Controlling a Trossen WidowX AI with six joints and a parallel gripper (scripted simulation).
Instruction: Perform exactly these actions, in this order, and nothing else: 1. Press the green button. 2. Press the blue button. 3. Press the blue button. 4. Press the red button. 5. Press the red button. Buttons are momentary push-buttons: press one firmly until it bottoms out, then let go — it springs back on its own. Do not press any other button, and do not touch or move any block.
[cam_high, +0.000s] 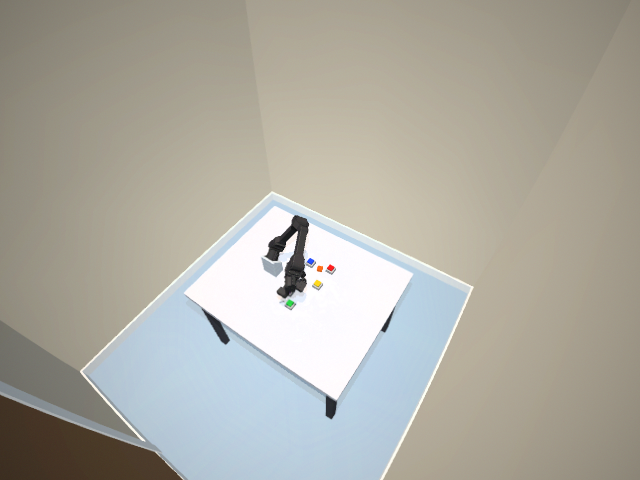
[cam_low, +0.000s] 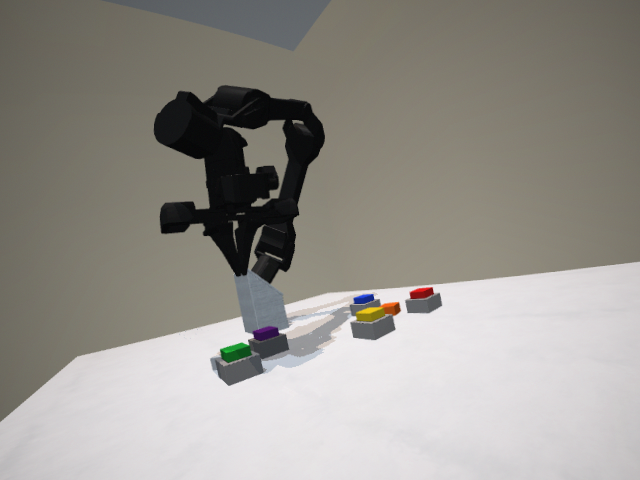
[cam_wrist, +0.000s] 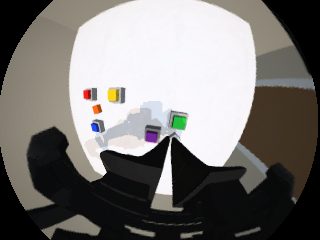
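My gripper tip is now 80 mm past the blue button, 280 mm to the right of it and 100 mm above it. The rest, counted from my gripper tip: yellow button 50 mm ahead, 170 mm to the left, 100 mm below; green button 30 mm to the right, 100 mm below; purple button 60 mm behind, 40 mm to the left, 100 mm below.
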